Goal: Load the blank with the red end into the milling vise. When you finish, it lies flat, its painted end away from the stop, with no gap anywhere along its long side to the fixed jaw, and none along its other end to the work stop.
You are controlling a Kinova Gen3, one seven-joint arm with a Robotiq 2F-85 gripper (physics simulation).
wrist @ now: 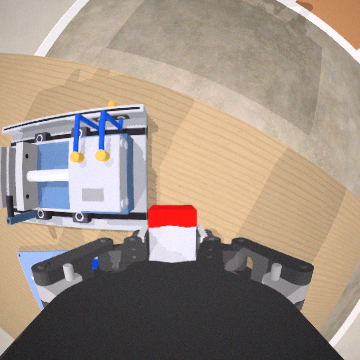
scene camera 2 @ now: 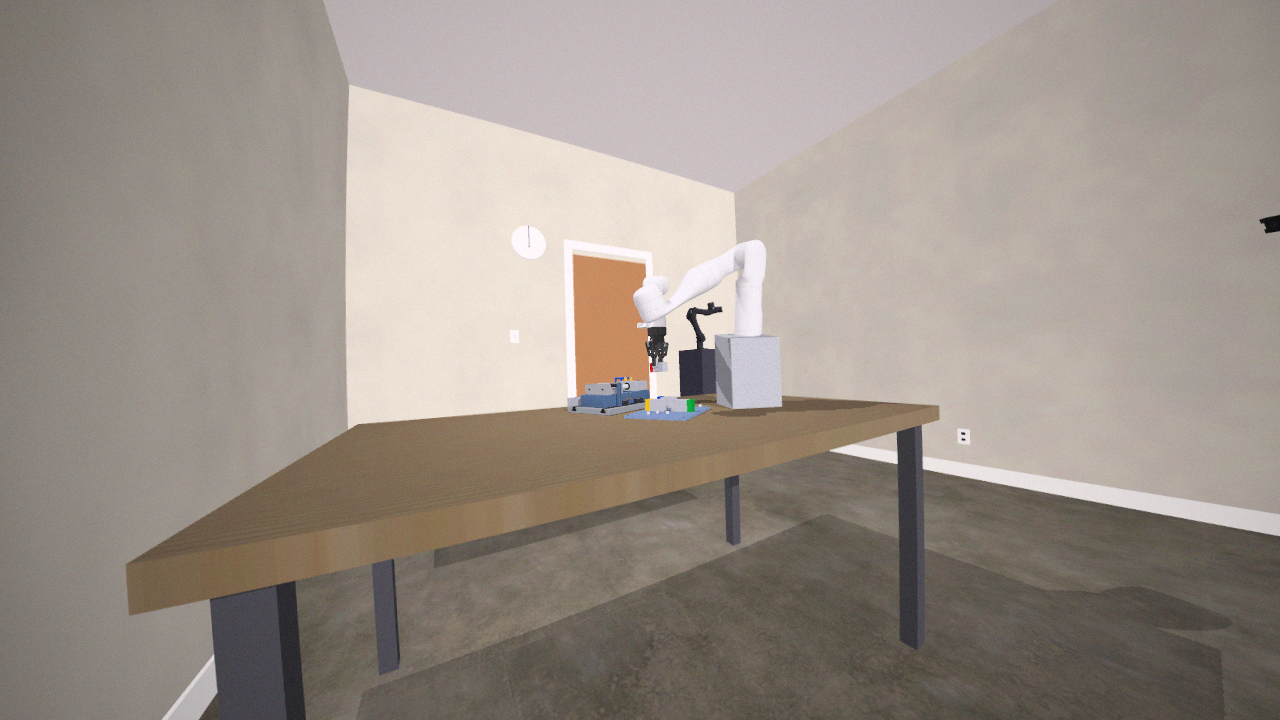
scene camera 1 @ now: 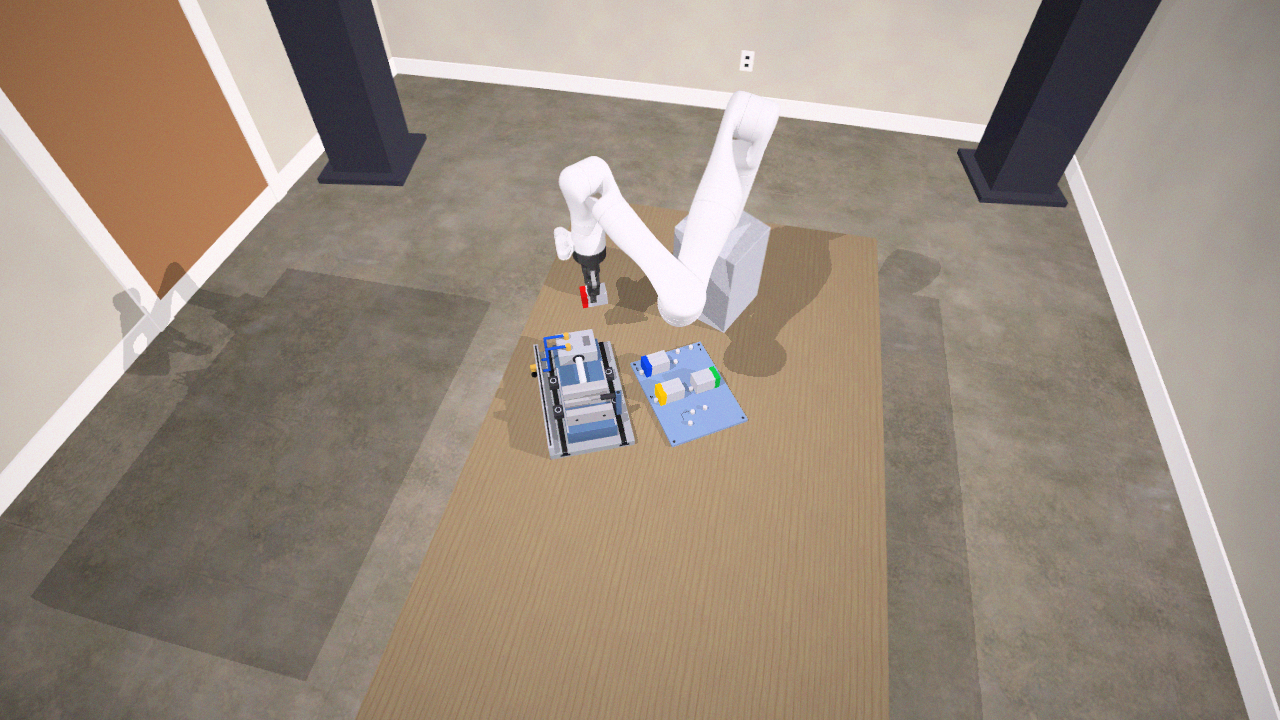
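Note:
The blank with the red end (scene camera 1: 598, 294) (scene camera 2: 660, 367) (wrist: 172, 242) is light grey with one red end. My gripper (scene camera 1: 592, 297) (scene camera 2: 658, 365) (wrist: 172, 234) is shut on it, with a finger on each side, and holds it in the air above the table. In the wrist view the red end points to the top of the view. The milling vise (scene camera 1: 586, 380) (scene camera 2: 613, 395) (wrist: 95, 182) stands on the table, in front of the gripper in scene camera 1 and to its left in the wrist view. The far side of its jaws is cut off in the wrist view.
A blue board (scene camera 1: 707, 420) (scene camera 2: 666, 415) (wrist: 30, 265) beside the vise bears blanks with a blue end (scene camera 1: 656, 362), a yellow end (scene camera 1: 670, 391) and a green end (scene camera 1: 704, 380). Blue hoses (wrist: 102, 130) rise from the vise. The robot's grey pedestal (scene camera 1: 738, 268) (scene camera 2: 748, 371) stands behind.

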